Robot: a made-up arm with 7 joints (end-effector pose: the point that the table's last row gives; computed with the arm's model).
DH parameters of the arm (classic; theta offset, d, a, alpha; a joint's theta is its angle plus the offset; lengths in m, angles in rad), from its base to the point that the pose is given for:
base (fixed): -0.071 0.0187 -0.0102 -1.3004
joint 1: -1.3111 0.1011 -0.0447 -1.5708
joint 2: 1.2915 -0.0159 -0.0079 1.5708
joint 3: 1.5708 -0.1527 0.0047 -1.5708
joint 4: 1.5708 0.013 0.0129 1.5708
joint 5: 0 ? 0.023 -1.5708
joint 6: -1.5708 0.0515 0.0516 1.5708
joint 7: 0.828 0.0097 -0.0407 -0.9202
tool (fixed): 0.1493 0.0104 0 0
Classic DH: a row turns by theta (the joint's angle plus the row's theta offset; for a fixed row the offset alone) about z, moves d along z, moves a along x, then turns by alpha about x.
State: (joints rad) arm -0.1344 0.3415 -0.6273 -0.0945 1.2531 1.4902 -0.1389
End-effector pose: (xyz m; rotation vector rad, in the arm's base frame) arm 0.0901 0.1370 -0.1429 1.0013 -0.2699 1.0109
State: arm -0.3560 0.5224 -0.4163 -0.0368 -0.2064 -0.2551 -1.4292
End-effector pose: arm 0.1578 0.2210 -0.1195 -0.4611 0.3847 -0.9358
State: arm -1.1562 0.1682 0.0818 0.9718 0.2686 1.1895 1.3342
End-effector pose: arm 0.2807 0.1598 -0.1743 0.9238 -0.6520 1.7831
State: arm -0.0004 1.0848 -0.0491 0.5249 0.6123 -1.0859 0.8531
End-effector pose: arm 0.0511 0.2848 -0.0975 -0.0815 -1.0721 0.1363
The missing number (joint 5, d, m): 0.0977
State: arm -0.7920 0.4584 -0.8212 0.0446 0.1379 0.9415 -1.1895
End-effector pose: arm 0.2331 0.1285 -0.0790 0.2087 0.8595 -0.2006
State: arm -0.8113 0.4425 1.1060 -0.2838 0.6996 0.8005 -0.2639
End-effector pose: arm 0.0764 0.2793 -0.0370 -0.4432 -0.9114 1.9383
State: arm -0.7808 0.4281 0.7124 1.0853 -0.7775 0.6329 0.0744
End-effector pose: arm 0.1578 0.2346 -0.2059 -1.3705 0.7144 1.8483
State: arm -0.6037 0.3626 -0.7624 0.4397 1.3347 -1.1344 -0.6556
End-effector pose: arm 0.1404 0.1086 -0.1205 0.4900 -0.2438 -1.7160
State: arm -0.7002 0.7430 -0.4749 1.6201 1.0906 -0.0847 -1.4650
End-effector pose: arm 0.1831 0.2911 -0.1308 0.9359 1.8081 0.1602
